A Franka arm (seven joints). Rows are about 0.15 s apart.
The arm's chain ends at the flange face. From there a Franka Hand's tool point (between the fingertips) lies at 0.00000 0.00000 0.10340 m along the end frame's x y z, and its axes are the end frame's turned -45 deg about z.
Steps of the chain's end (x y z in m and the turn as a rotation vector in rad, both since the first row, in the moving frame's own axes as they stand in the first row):
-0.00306, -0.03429, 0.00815, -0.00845, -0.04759, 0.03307
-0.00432, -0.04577, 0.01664, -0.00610, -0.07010, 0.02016
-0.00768, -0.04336, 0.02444, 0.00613, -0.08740, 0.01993
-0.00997, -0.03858, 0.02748, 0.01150, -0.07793, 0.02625
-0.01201, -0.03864, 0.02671, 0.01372, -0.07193, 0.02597
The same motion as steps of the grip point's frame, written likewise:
0.01804, -0.02934, 0.00803, 0.02768, -0.03963, 0.03307
0.02379, -0.04015, 0.01638, 0.04525, -0.05388, 0.02016
0.01936, -0.04298, 0.02404, 0.06614, -0.05747, 0.01993
0.01546, -0.04092, 0.02716, 0.06324, -0.04697, 0.02625
0.01466, -0.04213, 0.02643, 0.06056, -0.04116, 0.02597

